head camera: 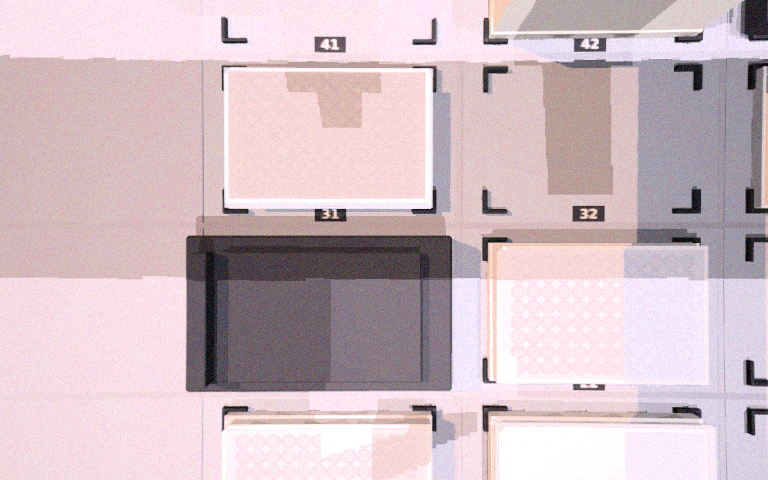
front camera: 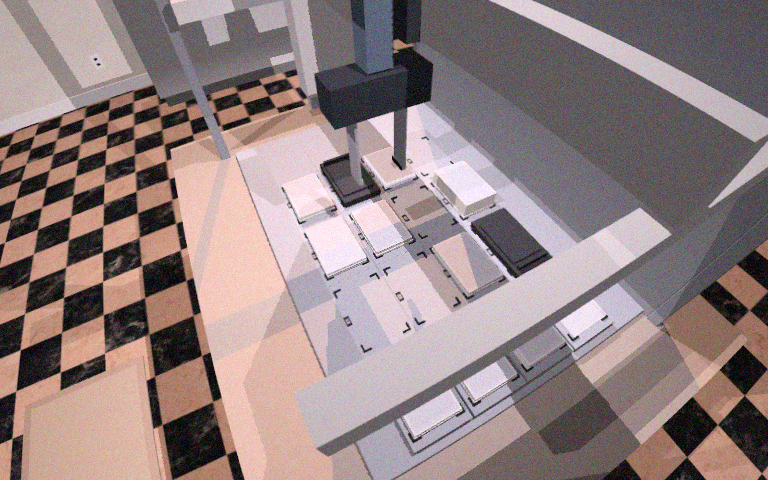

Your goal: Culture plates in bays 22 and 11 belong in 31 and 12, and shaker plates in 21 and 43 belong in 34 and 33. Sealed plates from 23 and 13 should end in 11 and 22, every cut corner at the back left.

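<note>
The gripper is open, empty and raised, seemingly above bay 22; the head view does not show it. Pale plates stand in bay 31, bay 22, bay 11 and bay 12. The plates in 22 and 12 show a faint cut corner at the upper left in the head view. Another plate is in bay 33. Dark empty shakers stand at 21 and 43. Bays 13 and 23 hold no plate.
A tall pale box stands in bay 42. A grey beam crosses the front view and hides part of the deck. Below it several plates show partly, one of them at the left end; their bay numbers cannot be read.
</note>
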